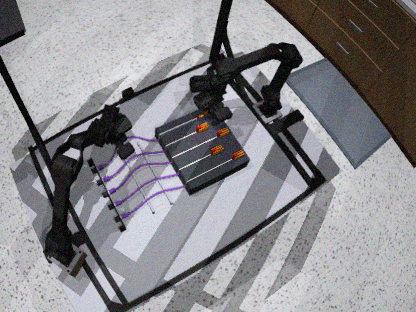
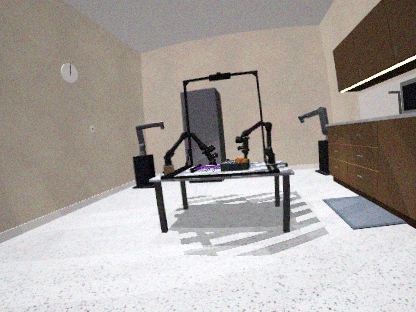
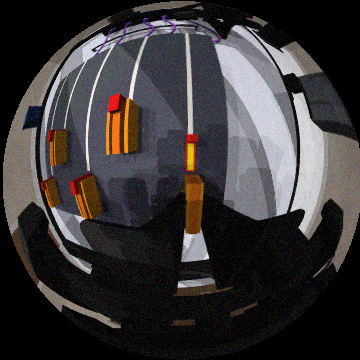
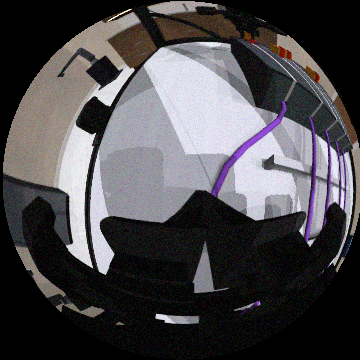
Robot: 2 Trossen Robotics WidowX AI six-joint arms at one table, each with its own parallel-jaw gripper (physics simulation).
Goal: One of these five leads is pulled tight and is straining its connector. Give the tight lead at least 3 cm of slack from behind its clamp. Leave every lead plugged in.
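Frame: origin at the left arm's base, x back, y right, z up, level; metres.
Seen in the pictures: left gripper, fingertip midpoint: (image 1: 208,112) (image 3: 190,196); right gripper, fingertip midpoint: (image 1: 124,136) (image 3: 223,38) (image 4: 199,195); left arm's base, origin of the base link: (image 1: 267,109) (image 2: 271,163); right arm's base, origin of the base link: (image 1: 64,254) (image 2: 168,165).
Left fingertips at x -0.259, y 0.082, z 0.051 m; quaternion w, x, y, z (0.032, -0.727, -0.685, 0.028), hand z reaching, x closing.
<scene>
Pixels of each thing's top centre, then the offset from my left fingertips to it. "spot": a spot on its surface instead.
- red clamp, middle of its top: (image 3: 115,125) (image 1: 202,126) dx -0.060, dy -0.050, dz +0.015 m
- black connector strip, surface spot: (image 1: 106,195) spot: dx -0.497, dy -0.094, dz -0.045 m
- lane's orange clamp piece, surface spot: (image 3: 193,218) spot: dx +0.007, dy +0.000, dz +0.022 m
- yellow base, surface spot: (image 3: 190,154) spot: dx -0.034, dy +0.001, dz -0.006 m
- top lead, surface spot: (image 4: 248,144) (image 1: 138,137) spot: dx -0.275, dy +0.064, dz -0.062 m
A dark board (image 1: 188,143) (image 2: 234,165) carries five white lanes, each with an orange and red clamp (image 1: 202,127) (image 3: 122,125). Five purple leads (image 1: 145,167) run from its left edge to a black connector strip (image 1: 106,195). My left gripper (image 1: 210,111) (image 2: 244,152) (image 3: 190,196) is over the top lane's far end, shut on that lane's orange clamp piece (image 3: 193,218), just behind a red and yellow base (image 3: 190,154). My right gripper (image 1: 125,150) (image 2: 213,161) (image 4: 199,195) is shut, right at the top lead (image 1: 142,138) (image 4: 248,144), which vanishes behind its fingertips.
Two thin rods (image 1: 148,202) (image 1: 166,194) lie across the leads. A black frame (image 1: 316,181) rims the table, with a gantry post (image 1: 220,28) at the back. A grey mat (image 1: 330,102) and wooden cabinets (image 1: 330,25) are on the floor beyond.
</scene>
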